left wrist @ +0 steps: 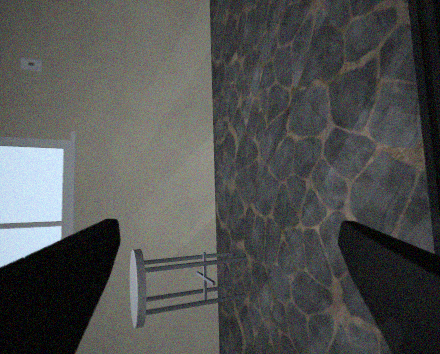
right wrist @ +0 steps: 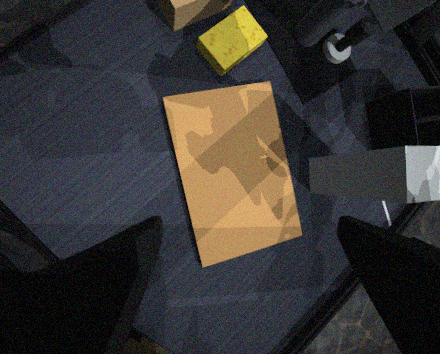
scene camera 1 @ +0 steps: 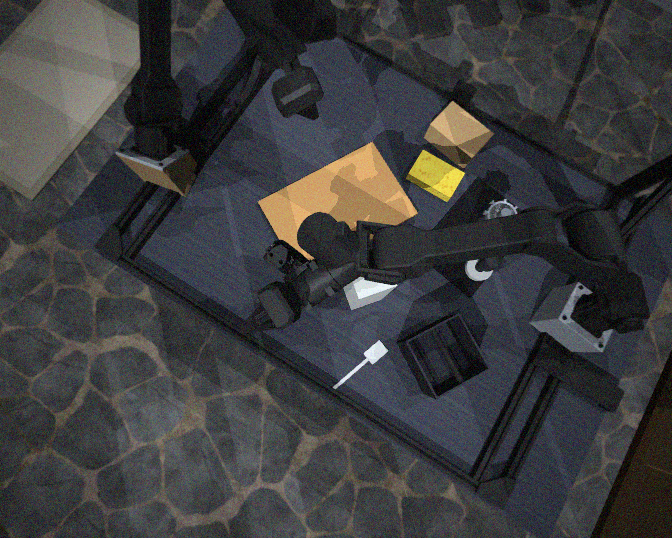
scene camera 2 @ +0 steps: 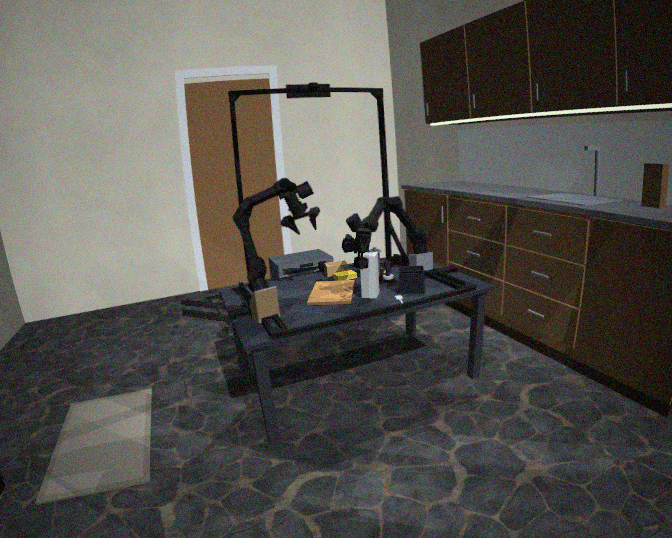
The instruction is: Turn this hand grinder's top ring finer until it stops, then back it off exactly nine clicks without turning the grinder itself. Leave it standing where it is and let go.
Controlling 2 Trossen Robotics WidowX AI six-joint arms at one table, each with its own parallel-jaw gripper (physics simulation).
Scene:
my left gripper: open, holds nothing
my right gripper: open, holds nothing
an orange board (scene camera 1: 359,186): on the table
a black tray (scene camera 1: 443,356): on the table
a tan box (scene camera 1: 459,136): on the table
a white block (scene camera 1: 360,292): on the table

